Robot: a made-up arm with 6 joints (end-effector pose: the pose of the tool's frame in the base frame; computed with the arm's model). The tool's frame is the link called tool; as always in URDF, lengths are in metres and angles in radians.
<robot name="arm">
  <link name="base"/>
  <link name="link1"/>
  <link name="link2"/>
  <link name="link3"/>
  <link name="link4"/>
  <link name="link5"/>
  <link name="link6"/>
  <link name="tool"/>
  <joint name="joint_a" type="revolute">
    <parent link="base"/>
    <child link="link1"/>
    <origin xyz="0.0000 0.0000 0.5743"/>
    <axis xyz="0 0 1"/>
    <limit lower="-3.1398" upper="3.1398" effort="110" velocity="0.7"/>
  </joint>
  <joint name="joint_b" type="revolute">
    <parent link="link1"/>
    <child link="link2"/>
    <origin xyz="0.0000 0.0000 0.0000"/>
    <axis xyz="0 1 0"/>
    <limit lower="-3.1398" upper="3.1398" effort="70" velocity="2"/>
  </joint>
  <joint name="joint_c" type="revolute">
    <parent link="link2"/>
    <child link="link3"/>
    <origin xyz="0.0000 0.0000 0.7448"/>
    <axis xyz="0 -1 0"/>
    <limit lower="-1.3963" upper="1.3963" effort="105" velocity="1.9"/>
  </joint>
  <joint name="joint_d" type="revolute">
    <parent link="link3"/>
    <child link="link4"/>
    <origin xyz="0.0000 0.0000 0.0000"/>
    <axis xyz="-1 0 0"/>
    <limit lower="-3.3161" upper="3.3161" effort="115" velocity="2.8"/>
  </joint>
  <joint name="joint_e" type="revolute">
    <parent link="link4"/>
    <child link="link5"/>
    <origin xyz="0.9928 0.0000 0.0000"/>
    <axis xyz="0 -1 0"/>
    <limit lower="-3.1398" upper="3.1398" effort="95" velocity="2.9"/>
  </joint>
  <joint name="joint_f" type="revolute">
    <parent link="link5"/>
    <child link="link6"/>
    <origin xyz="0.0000 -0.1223 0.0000"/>
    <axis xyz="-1 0 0"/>
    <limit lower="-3.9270" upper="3.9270" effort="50" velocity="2.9"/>
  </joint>
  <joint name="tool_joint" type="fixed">
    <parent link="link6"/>
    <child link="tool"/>
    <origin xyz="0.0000 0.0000 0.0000"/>
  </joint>
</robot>
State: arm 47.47 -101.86 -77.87 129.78 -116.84 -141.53
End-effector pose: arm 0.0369 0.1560 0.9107 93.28 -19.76 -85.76
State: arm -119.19 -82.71 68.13 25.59 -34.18 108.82
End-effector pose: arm 0.6994 1.4781 1.1064 26.23 -57.73 87.84
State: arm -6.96 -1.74 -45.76 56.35 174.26 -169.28
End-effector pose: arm 0.7482 -0.1596 0.7021 50.64 -46.99 166.03
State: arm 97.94 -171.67 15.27 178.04 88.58 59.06
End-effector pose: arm 0.0299 -1.0993 -0.2868 -45.91 -81.41 -95.30
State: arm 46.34 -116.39 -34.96 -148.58 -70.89 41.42
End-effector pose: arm -0.3905 -0.2580 1.2155 -36.45 -26.35 -167.01
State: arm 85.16 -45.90 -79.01 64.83 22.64 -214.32
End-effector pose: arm 0.0820 0.3515 0.6430 159.74 21.53 107.16
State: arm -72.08 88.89 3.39 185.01 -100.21 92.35
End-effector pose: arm 0.3657 -0.7350 -0.4018 87.24 -14.69 -66.98
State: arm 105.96 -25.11 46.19 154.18 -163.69 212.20
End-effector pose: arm -0.0926 -0.0766 2.2062 133.38 55.90 -61.44
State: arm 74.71 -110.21 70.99 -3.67 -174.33 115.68
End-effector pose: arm -0.3284 -1.6640 0.3040 -119.38 -6.86 75.07
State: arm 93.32 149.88 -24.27 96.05 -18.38 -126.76
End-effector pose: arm 0.0220 -0.6012 -0.2921 -147.14 7.46 -68.24
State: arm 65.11 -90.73 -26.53 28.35 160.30 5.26
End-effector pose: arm -0.0560 -0.3763 1.4839 -167.97 45.93 -128.20
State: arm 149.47 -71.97 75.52 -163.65 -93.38 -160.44
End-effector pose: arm 1.2556 -0.8768 1.3674 134.54 57.08 -61.67
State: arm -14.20 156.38 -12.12 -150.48 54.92 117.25
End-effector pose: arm -0.6394 0.2716 -0.2470 -153.72 -35.68 -164.44
